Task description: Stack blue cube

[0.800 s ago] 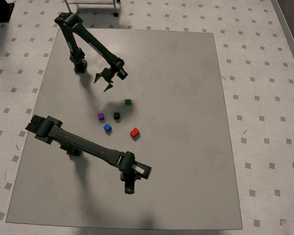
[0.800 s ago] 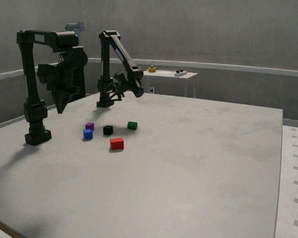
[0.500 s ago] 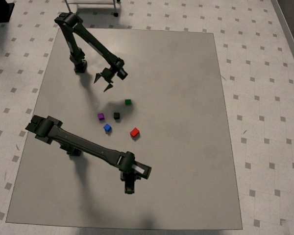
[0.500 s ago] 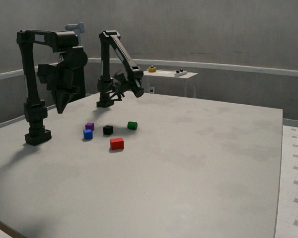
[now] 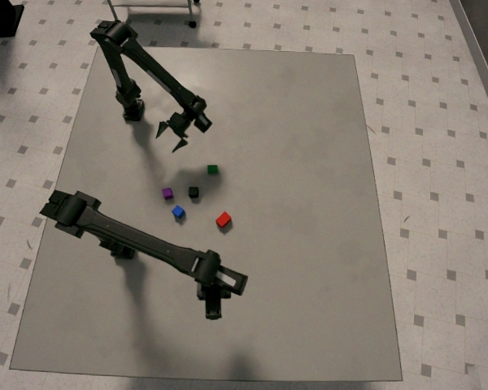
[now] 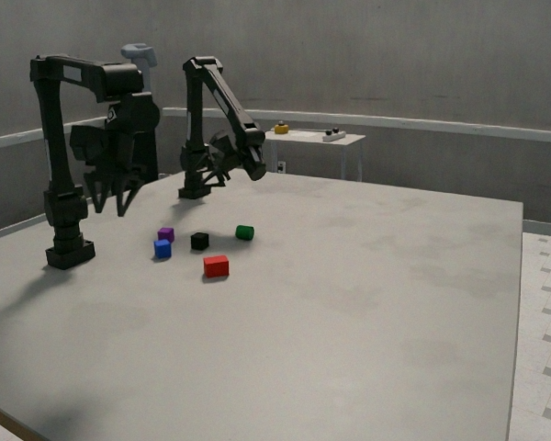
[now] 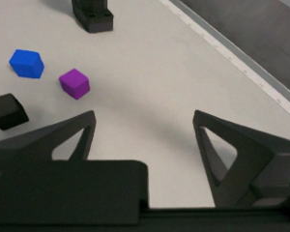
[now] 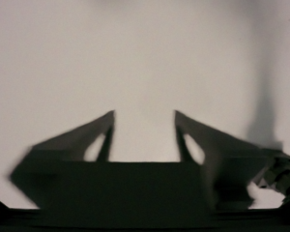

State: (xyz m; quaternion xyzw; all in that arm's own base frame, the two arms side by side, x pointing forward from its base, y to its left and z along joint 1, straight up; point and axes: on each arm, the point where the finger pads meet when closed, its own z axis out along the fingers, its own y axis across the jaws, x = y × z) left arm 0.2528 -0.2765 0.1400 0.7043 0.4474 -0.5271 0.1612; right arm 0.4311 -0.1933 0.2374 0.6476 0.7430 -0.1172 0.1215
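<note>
The blue cube is 38 cm to the left of my right hand, 24 cm below it and 16 cm behind it. From my right hand the other things lie so: black cube: 47 cm to the left, 24 cm below, 9 cm behind; red block: 33 cm to the left, 24 cm below, 4 cm ahead; purple cube: 48 cm to the left, 24 cm below, 21 cm behind.
</note>
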